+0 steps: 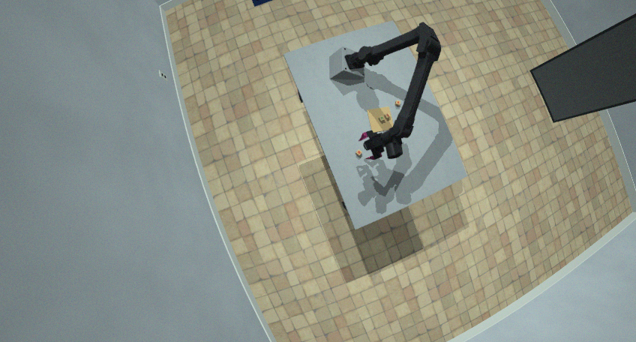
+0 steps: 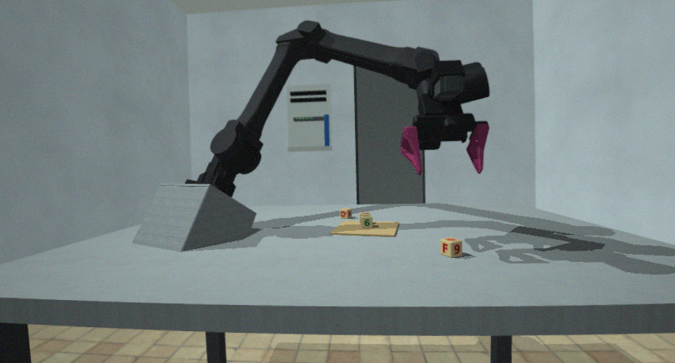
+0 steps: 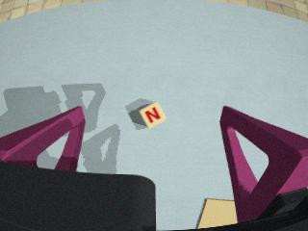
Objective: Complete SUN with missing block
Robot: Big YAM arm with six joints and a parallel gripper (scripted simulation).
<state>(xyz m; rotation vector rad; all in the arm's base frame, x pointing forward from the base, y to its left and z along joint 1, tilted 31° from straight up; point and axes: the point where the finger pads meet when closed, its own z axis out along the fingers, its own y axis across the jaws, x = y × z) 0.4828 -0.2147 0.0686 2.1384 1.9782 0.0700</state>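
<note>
My hand is 13 cm above the wooden block. The rest, counted from my hand: mat (19 cm to the left, 14 cm below, 14 cm behind).
</note>
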